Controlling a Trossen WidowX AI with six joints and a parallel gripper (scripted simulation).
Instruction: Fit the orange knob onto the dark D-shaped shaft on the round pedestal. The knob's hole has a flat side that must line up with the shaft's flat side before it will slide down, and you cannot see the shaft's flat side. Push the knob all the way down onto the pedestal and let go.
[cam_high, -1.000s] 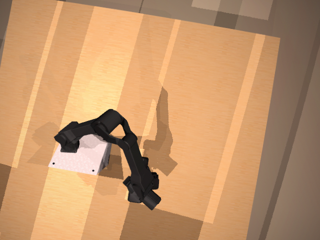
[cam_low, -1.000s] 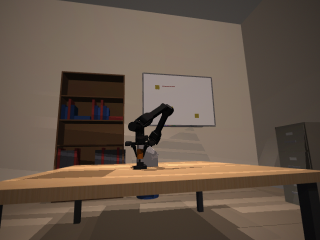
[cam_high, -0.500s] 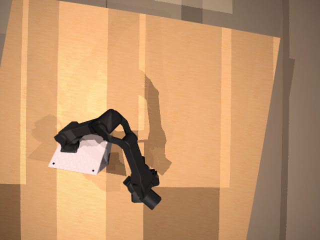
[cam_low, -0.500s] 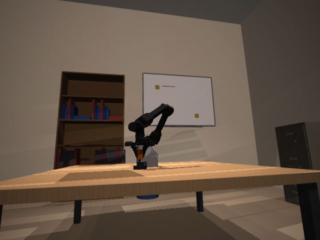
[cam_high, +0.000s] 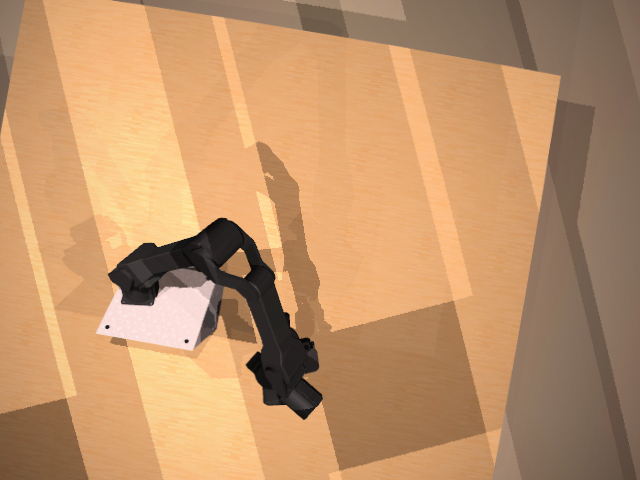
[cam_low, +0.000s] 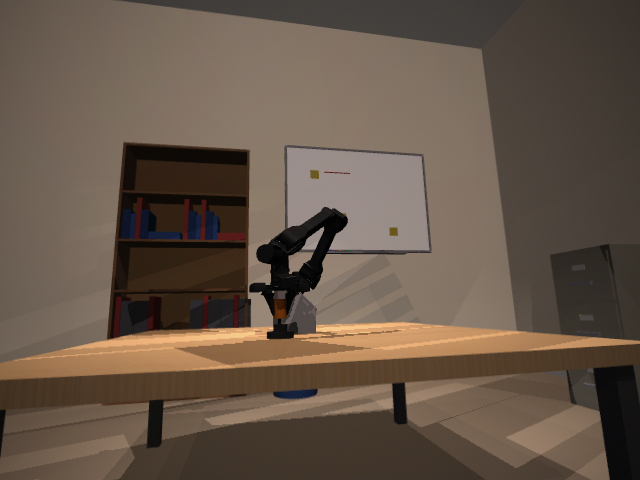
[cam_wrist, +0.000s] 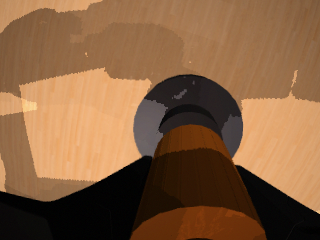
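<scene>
Right now the orange knob is 2 cm above my gripper tip. The rest, counted from my gripper tip: dark round pedestal 4 cm below.
</scene>
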